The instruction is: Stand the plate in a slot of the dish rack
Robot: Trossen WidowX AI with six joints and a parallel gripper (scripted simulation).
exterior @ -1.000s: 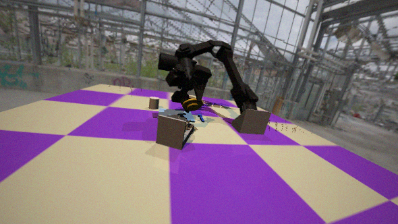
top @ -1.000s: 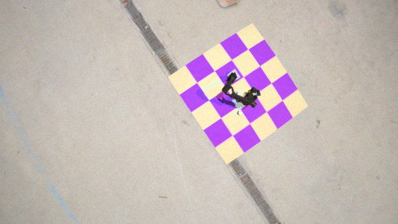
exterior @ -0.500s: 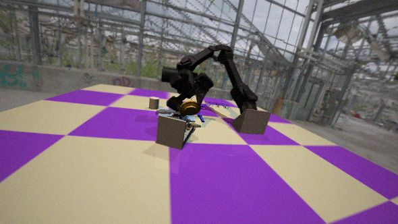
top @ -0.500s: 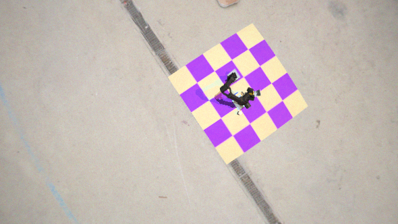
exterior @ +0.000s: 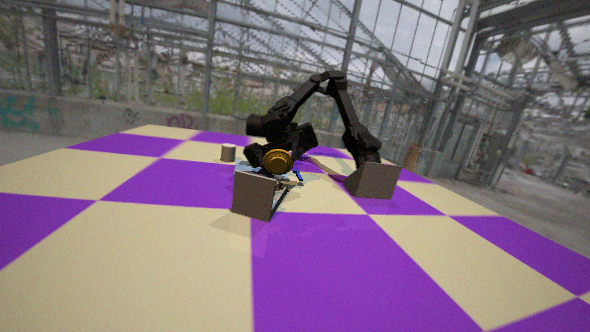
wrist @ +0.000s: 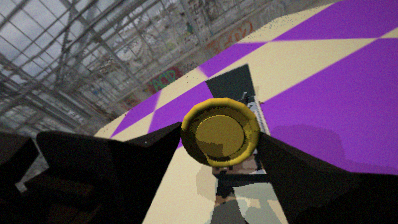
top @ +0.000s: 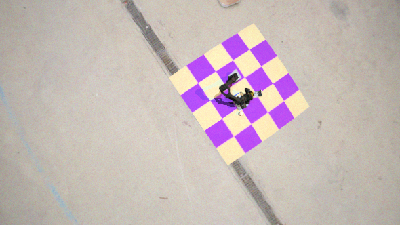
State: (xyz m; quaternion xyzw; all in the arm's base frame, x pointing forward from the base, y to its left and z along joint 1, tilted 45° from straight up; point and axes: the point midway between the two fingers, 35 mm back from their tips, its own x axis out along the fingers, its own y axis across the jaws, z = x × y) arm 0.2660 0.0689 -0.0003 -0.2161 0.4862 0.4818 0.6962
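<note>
My gripper tip is now 2 cm short of the dish rack, 4 cm to the right of it and 5 cm above it. Also, from my gripper tip: plate: 1 cm to the right; then mat: 4 cm ahead, 15 cm to the right, 7 cm below; then blue spoon: 7 cm behind, 15 cm to the right, 7 cm below.
</note>
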